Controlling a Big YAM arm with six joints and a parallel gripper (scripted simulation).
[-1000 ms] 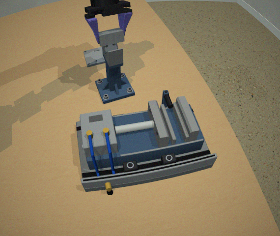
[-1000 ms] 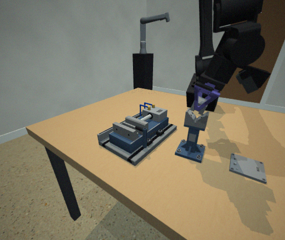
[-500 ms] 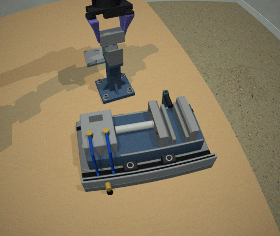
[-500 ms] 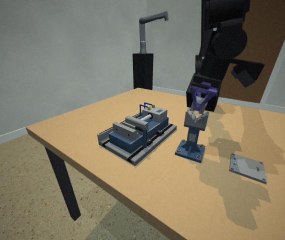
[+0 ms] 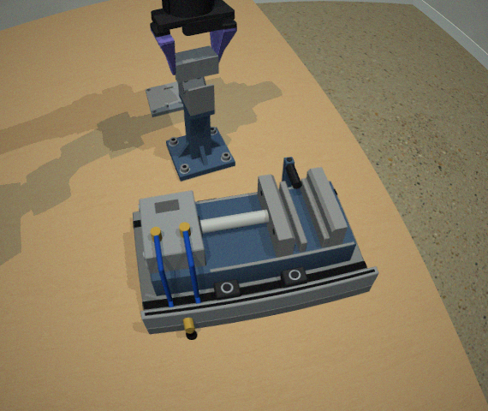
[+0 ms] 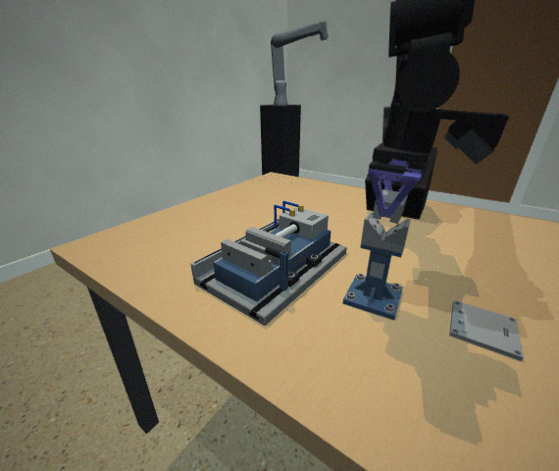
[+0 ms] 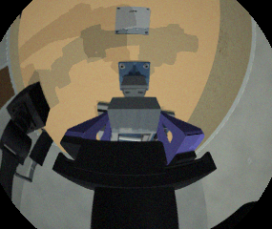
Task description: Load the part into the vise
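My gripper is now 1 cm above the grey part. Also, from my hand: cylinder rod (20 cm to the right, 11 cm below, 1 cm ahead); then v-block stand (13 cm below); then black work stop (16 cm to the right, 10 cm below, 10 cm ahead).
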